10 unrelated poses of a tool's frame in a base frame.
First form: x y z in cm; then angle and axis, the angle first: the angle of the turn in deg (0 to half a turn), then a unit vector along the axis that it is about.
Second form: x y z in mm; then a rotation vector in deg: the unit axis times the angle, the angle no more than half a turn. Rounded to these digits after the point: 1 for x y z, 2 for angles.
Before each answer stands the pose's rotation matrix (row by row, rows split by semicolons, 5 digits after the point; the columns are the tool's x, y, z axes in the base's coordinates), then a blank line. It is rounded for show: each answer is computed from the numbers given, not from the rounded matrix.
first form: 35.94 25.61 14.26 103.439 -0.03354 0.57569 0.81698
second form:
-0.23102 -0.81841 0.52616; 0.77081 0.17603 0.61226; -0.59370 0.54701 0.59017

359.4 256.1 142.6 -3.47 59.55 84.51
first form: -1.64 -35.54 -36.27 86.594 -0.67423 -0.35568 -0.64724
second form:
0.48698 0.87165 0.05541; -0.42053 0.17840 0.88956; 0.76551 -0.45650 0.45344

-16.4 -355.4 -362.7 -58.38 -30.80 -56.05
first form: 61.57 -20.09 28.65 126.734 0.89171 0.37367 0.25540
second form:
0.67262 0.32781 0.66342; 0.73718 -0.37496 -0.56212; 0.06449 0.86715 -0.49386

615.7 -200.9 286.5 113.01 47.36 32.37
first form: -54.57 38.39 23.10 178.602 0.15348 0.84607 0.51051
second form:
-0.95260 0.24721 0.17732; 0.27212 0.43174 0.85997; 0.13604 0.86746 -0.47854

-545.7 383.9 231.0 27.41 151.11 91.18
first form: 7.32 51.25 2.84 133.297 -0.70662 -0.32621 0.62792
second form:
0.15594 -0.06842 -0.98539; 0.84558 -0.50639 0.16898; -0.51056 -0.85958 -0.02111

73.2 512.5 28.4 -94.19 -43.48 83.70
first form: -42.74 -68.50 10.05 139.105 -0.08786 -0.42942 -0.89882
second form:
-0.74236 0.65468 -0.14247; -0.52219 -0.43212 0.73525; 0.41980 0.62021 0.66265

-427.4 -685.0 100.5 -12.22 -59.73 -125.03
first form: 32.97 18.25 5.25 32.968 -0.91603 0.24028 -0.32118
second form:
0.97409 0.13933 0.17813; -0.21022 0.84827 0.48605; -0.08338 -0.51090 0.85559

329.7 182.5 52.5 -30.20 7.92 -10.59
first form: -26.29 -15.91 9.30 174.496 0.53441 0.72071 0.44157
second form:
-0.42552 0.72618 0.54000; 0.81089 0.04106 0.58376; 0.40174 0.68628 -0.60632

-262.9 -159.1 93.0 93.25 125.76 77.05
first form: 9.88 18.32 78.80 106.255 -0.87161 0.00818 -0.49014
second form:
0.69243 0.46142 0.55464; -0.47967 -0.27983 0.83163; 0.53894 -0.84190 0.02757

98.8 183.2 788.0 -92.61 0.87 -52.08
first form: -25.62 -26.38 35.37 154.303 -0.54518 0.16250 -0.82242
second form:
-0.33605 0.18819 0.92285; -0.52503 -0.85090 -0.01767; 0.78193 -0.49046 0.38475

-256.2 -263.8 353.7 -84.12 25.07 -126.90
